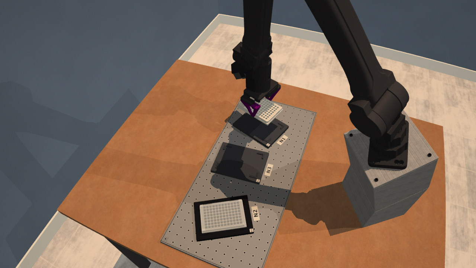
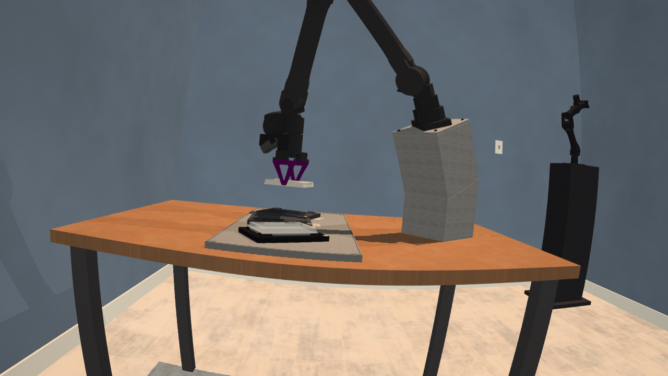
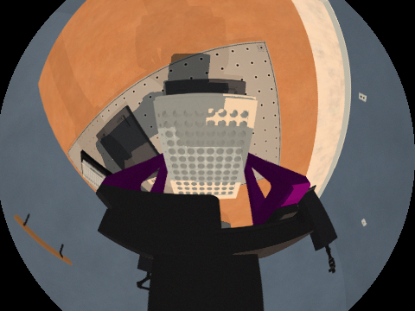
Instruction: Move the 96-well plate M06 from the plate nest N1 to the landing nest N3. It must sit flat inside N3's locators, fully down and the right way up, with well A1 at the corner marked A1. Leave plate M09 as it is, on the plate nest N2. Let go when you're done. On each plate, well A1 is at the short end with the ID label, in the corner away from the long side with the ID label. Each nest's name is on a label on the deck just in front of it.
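My hand is 10 mm short of the landing nest N3, 170 mm to the right of it and 100 mm above it. Also, from my hand: label N1: 90 mm behind, 30 mm to the left, 100 mm below; plate M06: right at my hand; plate nest N1: 100 mm below.
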